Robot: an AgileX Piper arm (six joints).
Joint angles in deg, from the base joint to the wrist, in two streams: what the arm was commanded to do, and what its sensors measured. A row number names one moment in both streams.
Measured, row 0:
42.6, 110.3, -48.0, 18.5, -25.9, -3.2
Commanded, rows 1 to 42:
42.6, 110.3, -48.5, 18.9, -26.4, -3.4
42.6, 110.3, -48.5, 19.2, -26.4, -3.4
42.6, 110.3, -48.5, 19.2, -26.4, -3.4
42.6, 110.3, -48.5, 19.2, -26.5, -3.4
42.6, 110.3, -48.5, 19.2, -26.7, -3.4
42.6, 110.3, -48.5, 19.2, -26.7, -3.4
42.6, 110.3, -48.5, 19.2, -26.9, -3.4
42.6, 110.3, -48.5, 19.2, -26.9, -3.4
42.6, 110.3, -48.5, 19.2, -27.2, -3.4
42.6, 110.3, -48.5, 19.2, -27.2, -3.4
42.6, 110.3, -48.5, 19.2, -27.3, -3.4
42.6, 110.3, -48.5, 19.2, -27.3, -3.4
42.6, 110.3, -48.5, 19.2, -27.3, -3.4
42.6, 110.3, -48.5, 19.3, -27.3, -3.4
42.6, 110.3, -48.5, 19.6, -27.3, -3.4
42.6, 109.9, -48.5, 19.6, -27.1, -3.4
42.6, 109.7, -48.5, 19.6, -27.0, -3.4
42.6, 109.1, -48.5, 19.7, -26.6, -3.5
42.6, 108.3, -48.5, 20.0, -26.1, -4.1
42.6, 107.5, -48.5, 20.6, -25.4, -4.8
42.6, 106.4, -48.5, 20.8, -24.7, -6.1
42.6, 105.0, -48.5, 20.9, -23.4, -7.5
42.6, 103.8, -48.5, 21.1, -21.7, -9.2
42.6, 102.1, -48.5, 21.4, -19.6, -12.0
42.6, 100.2, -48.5, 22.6, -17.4, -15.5
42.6, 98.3, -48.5, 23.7, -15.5, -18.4
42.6, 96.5, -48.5, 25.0, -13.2, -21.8
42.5, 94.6, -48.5, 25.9, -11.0, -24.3
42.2, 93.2, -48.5, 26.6, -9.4, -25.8
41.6, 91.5, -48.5, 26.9, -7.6, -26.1
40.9, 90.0, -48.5, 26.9, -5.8, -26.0
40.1, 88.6, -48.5, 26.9, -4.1, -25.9
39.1, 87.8, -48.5, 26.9, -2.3, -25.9
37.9, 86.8, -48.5, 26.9, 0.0, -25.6
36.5, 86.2, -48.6, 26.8, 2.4, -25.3
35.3, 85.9, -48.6, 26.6, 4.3, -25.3
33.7, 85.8, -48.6, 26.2, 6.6, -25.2
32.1, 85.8, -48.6, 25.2, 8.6, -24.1
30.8, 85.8, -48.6, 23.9, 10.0, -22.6
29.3, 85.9, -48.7, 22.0, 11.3, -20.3
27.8, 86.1, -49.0, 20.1, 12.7, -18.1
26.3, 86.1, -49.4, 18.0, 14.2, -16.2
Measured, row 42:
31.2, 86.2, -48.3, 24.0, 8.6, -22.1
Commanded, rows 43 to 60:
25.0, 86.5, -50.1, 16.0, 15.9, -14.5
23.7, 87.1, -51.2, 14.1, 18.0, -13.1
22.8, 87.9, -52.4, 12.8, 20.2, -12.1
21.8, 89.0, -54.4, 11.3, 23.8, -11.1
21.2, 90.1, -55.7, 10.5, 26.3, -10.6
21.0, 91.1, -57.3, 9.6, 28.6, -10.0
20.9, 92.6, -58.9, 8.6, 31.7, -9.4
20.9, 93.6, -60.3, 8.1, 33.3, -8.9
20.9, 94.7, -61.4, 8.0, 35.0, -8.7
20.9, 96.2, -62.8, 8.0, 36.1, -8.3
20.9, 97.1, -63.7, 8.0, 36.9, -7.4
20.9, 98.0, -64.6, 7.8, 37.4, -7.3
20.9, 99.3, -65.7, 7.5, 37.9, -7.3
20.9, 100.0, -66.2, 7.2, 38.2, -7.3
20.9, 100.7, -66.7, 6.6, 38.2, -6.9
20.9, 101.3, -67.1, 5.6, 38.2, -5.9
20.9, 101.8, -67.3, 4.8, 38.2, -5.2
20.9, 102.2, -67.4, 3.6, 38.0, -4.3
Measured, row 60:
21.2, 100.6, -66.0, 7.0, 37.6, -7.0
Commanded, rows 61 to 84:
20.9, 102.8, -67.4, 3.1, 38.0, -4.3
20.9, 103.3, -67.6, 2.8, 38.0, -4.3
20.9, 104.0, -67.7, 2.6, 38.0, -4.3
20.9, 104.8, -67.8, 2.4, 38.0, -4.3
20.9, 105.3, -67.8, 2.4, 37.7, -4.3
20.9, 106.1, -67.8, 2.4, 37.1, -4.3
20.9, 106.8, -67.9, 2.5, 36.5, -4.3
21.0, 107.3, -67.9, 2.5, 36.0, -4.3
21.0, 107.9, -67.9, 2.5, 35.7, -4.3
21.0, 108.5, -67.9, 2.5, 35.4, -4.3
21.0, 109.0, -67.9, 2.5, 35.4, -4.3
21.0, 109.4, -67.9, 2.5, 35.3, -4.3
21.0, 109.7, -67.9, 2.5, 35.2, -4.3
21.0, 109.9, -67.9, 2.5, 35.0, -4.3
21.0, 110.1, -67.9, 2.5, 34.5, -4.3
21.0, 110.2, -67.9, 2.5, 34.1, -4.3
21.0, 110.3, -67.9, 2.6, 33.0, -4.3
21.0, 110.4, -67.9, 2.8, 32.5, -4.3
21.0, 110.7, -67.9, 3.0, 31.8, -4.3
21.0, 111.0, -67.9, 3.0, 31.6, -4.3
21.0, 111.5, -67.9, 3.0, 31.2, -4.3
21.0, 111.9, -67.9, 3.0, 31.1, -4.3
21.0, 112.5, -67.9, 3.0, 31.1, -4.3
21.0, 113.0, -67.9, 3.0, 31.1, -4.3
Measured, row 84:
21.2, 111.5, -67.5, 3.2, 31.7, -4.2
